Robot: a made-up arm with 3 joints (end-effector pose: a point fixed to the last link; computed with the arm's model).
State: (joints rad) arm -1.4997 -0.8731 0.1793
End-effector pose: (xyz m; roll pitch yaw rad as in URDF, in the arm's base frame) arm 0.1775 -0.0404 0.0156 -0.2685 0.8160 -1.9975
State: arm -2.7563 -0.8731 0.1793
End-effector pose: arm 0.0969 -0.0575 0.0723 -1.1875 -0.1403 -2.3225
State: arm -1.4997 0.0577 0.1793
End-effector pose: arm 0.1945 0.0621 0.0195 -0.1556 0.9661 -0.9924
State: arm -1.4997 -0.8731 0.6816
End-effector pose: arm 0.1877 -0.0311 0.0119 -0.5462 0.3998 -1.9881
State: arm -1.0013 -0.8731 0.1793
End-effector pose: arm 0.2172 -0.0332 0.0270 0.5034 0.9806 -1.3942
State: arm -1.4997 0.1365 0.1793
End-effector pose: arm 0.1915 0.0707 0.0206 -0.1341 0.9740 -0.8972
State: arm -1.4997 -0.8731 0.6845
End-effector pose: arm 0.1878 -0.0311 0.0118 -0.5476 0.3974 -1.9877
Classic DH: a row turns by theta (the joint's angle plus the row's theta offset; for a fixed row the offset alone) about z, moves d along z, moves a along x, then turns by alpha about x. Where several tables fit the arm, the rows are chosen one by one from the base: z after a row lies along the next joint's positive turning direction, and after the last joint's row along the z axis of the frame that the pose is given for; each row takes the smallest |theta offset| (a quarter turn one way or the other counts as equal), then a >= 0, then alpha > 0; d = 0 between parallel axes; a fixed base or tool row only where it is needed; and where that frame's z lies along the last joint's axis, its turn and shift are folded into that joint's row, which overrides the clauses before.
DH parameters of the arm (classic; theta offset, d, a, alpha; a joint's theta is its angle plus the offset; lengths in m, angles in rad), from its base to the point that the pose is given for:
base (fixed): 0.189 0.1027 0.1646 1.5986
joint 1: 1.3419 -0.003 -0.0643 -1.5008
joint 2: 1.3557 -0.0864 0.0336 -1.3862
joint 3: -0.8196 -0.1 0.0156 1.8914
tool (fixed): -2.5163 0.0256 0 0

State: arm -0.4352 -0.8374 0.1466
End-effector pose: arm 0.2504 -0.0253 0.0630 1.3872 0.7568 -0.6810
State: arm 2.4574 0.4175 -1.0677
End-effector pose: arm 0.0657 0.0488 0.1560 -1.5325 -0.4394 2.6834
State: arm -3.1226 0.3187 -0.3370
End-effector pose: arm 0.0683 0.0522 0.0775 -2.1499 0.2147 -2.9053
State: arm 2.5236 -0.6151 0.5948
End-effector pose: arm 0.0846 -0.0297 0.1353 -2.6043 -0.5408 -1.5810
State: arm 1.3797 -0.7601 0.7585
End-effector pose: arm 0.1736 -0.0266 0.1947 2.3485 -0.1806 -0.8428
